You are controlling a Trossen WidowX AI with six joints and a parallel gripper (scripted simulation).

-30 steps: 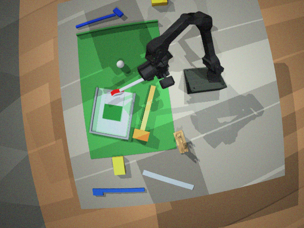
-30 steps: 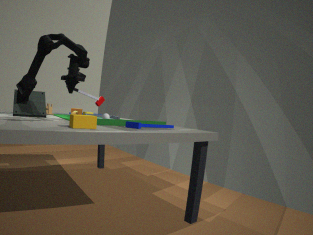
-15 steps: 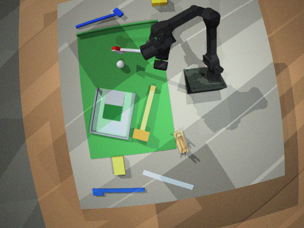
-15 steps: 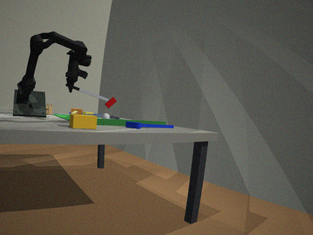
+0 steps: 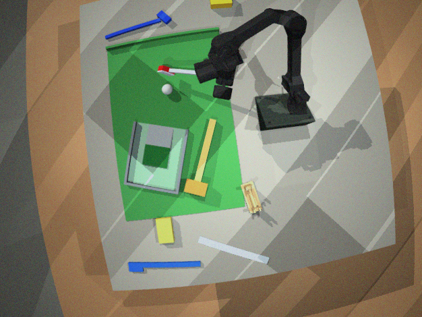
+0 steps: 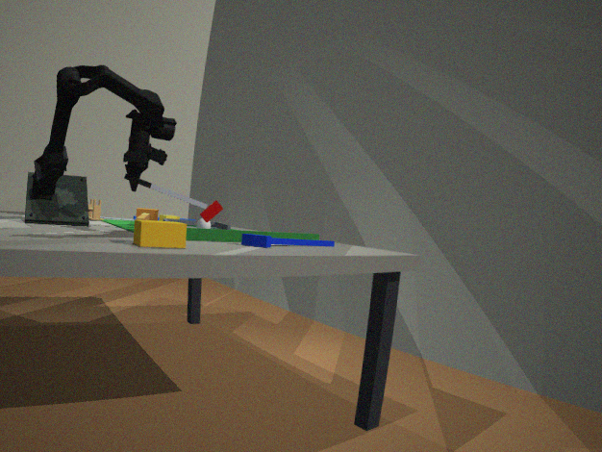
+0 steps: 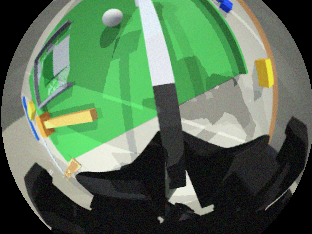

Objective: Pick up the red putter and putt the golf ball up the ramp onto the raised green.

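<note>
My gripper tip is 12 cm short of the red putter, 3 cm to the left of it and 1 cm above it. Also, from my gripper tip: green mat 22 cm ahead, 14 cm to the left, 11 cm below; wooden stand 8 cm behind, 45 cm to the left, 7 cm below; white golf ball 22 cm ahead, 1 cm to the left, 8 cm below.
</note>
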